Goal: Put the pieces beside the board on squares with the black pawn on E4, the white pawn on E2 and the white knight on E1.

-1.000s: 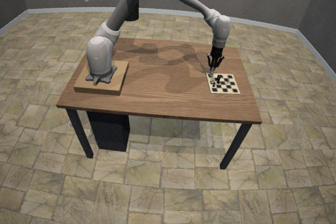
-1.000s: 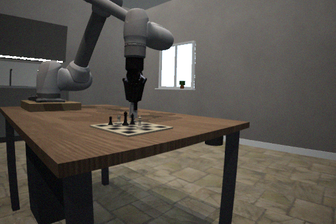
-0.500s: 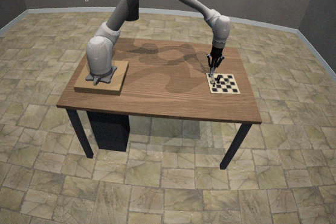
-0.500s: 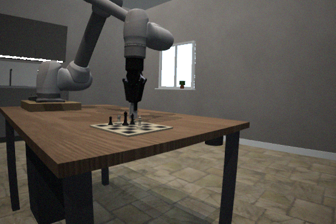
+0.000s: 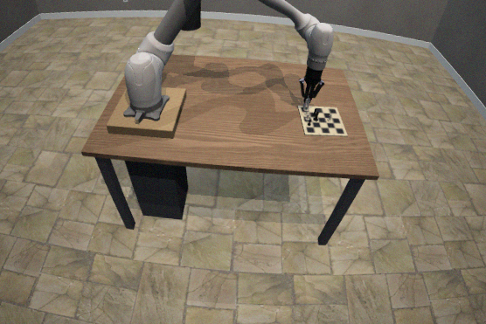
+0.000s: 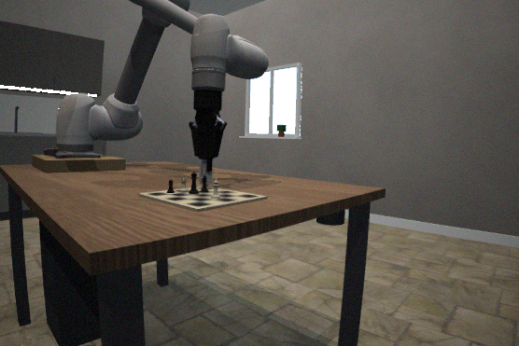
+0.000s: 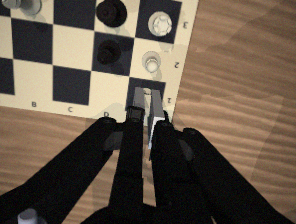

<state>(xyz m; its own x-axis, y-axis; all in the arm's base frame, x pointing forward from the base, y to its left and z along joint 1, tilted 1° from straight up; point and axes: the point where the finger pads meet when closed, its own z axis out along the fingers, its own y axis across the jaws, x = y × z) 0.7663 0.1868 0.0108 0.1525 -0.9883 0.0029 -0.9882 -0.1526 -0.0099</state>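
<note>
The white knight is 30 mm below my hand. Round my hand: white pawn: 40 mm to the right, 30 mm below, 10 mm ahead; black pawn: 110 mm to the right, 30 mm below, 20 mm ahead; chessboard: 90 mm ahead, 60 mm to the right, 50 mm below.
</note>
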